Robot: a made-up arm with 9 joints.
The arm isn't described. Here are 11 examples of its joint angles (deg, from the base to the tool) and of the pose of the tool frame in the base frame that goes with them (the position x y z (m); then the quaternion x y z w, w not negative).
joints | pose
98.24 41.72 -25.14 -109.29 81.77 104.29 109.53 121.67 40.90 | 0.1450 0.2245 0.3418 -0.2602 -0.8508 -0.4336 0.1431
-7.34 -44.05 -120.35 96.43 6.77 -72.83 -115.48 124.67 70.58 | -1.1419 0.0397 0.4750 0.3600 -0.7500 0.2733 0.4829
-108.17 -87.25 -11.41 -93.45 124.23 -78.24 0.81 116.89 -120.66 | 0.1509 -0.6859 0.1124 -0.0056 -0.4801 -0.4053 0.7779
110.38 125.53 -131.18 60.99 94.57 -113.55 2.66 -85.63 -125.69 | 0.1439 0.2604 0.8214 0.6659 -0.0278 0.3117 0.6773
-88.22 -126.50 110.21 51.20 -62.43 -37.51 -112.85 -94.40 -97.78 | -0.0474 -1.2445 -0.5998 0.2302 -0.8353 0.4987 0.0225
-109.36 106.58 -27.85 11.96 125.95 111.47 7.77 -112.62 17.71 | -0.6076 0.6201 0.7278 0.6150 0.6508 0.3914 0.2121
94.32 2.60 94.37 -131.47 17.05 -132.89 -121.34 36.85 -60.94 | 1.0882 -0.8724 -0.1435 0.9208 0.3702 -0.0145 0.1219
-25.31 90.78 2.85 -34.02 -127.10 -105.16 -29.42 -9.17 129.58 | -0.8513 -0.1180 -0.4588 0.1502 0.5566 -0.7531 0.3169
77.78 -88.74 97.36 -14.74 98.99 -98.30 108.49 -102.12 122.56 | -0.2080 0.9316 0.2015 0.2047 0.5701 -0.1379 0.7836
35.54 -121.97 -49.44 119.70 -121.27 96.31 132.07 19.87 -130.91 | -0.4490 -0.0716 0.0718 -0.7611 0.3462 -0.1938 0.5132
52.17 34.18 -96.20 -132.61 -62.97 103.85 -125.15 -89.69 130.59 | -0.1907 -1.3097 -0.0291 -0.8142 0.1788 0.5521 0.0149
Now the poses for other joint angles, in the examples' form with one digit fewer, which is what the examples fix.
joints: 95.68 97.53 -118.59 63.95 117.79 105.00 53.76 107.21 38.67
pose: 0.068 0.133 -1.446 -0.712 -0.372 0.542 0.246
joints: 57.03 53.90 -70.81 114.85 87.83 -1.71 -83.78 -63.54 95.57
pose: 0.710 -0.320 -0.839 0.527 0.026 -0.598 0.603
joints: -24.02 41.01 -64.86 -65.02 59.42 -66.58 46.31 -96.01 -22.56
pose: 0.232 -0.507 1.173 -0.306 0.069 -0.333 0.889
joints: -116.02 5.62 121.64 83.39 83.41 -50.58 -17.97 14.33 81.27
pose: -0.849 0.170 -0.223 -0.111 -0.985 -0.014 0.128
